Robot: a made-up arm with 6 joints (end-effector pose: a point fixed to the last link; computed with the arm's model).
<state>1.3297 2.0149 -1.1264 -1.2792 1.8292 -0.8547</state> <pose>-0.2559 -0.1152 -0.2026 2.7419 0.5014 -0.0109</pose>
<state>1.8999 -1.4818 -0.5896 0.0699 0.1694 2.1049</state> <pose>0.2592 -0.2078 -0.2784 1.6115 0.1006 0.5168</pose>
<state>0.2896 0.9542 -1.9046 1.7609 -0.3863 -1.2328</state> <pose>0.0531 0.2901 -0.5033 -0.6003 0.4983 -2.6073</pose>
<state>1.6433 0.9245 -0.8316 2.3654 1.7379 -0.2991</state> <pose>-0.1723 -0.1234 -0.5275 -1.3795 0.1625 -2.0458</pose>
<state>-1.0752 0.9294 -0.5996 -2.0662 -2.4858 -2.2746</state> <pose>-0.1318 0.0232 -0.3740 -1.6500 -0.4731 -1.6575</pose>
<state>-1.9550 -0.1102 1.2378 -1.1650 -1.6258 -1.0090</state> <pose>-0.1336 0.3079 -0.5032 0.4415 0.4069 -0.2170</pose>
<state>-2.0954 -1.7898 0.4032 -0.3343 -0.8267 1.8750</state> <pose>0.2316 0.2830 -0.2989 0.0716 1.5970 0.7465</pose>
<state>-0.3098 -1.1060 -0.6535 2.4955 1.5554 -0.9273</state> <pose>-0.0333 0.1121 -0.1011 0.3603 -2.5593 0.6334</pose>
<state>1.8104 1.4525 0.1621 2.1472 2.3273 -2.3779</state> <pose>0.1597 -0.1636 -0.5020 0.8104 1.2379 -1.8638</pose>
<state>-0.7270 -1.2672 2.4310 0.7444 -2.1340 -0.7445</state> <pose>0.4403 0.1654 -0.2850 -0.5204 -2.7726 0.9897</pose>
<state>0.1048 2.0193 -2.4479 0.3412 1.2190 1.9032</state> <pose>0.1483 0.0705 -0.3549 -1.3107 1.3996 0.1310</pose>
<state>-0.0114 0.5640 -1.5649 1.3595 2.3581 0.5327</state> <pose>-0.0049 0.3350 -0.1633 1.5001 -2.1699 -0.8552</pose>
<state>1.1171 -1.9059 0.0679 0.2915 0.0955 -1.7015</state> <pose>-0.0918 -0.5473 -0.2624 -0.7112 -2.3874 -1.9114</pose>
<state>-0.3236 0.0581 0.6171 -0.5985 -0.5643 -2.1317</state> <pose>-0.4676 -0.0305 -0.3370 -0.2907 1.6607 0.4439</pose>
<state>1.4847 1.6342 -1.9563 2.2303 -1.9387 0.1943</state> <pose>0.0498 0.0260 -0.5782 -0.3247 -2.4145 0.1804</pose>
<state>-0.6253 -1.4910 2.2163 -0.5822 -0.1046 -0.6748</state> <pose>0.2594 0.2947 -0.4711 0.2113 -1.4115 -1.3709</pose>
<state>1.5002 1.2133 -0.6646 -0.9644 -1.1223 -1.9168</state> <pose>-0.0530 -0.1230 -0.0534 -1.7666 2.5417 0.2189</pose>
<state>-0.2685 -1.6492 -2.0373 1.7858 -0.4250 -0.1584</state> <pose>0.0101 -0.1471 0.0109 0.1038 1.6403 -0.2767</pose>
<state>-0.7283 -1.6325 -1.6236 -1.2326 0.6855 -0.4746</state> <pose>-0.1355 -0.1266 -0.5133 0.9237 -0.4795 1.5232</pose>
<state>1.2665 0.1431 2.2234 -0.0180 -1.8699 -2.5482</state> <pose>0.2366 -0.0142 -0.6219 -1.7311 -0.7550 2.2094</pose>
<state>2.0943 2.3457 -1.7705 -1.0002 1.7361 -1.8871</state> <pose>-0.1948 -0.1181 -0.4431 -1.9026 -0.4272 -2.0775</pose>
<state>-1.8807 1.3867 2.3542 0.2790 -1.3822 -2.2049</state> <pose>-0.4819 0.0390 -0.2869 -0.5498 1.6807 0.0116</pose>
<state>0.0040 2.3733 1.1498 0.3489 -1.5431 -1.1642</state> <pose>-0.3866 -0.3470 0.0356 -1.1702 1.1287 0.7469</pose>
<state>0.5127 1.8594 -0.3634 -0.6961 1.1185 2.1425</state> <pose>-0.2637 -0.0905 -0.3012 -0.6478 -0.1269 2.9350</pose>
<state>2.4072 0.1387 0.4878 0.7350 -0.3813 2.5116</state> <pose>0.3051 -0.2885 -0.3926 2.1907 -1.4401 -0.3100</pose>
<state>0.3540 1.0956 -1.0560 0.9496 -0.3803 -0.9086</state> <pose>-0.3197 0.3220 -0.3358 -0.5235 0.6844 -1.4400</pose>
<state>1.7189 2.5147 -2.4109 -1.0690 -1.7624 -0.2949</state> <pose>-0.1799 0.1145 -0.2169 0.9307 0.4131 -0.1945</pose>
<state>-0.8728 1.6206 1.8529 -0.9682 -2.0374 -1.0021</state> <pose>-0.2856 -0.1143 -0.0527 -0.4449 2.0659 0.6089</pose>
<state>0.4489 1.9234 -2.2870 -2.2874 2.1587 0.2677</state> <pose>-0.0002 -0.1678 -0.2369 -1.1936 0.3021 1.4743</pose>
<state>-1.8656 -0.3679 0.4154 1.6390 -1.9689 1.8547</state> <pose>0.2449 0.3248 -0.3204 0.6731 0.7243 0.2701</pose>
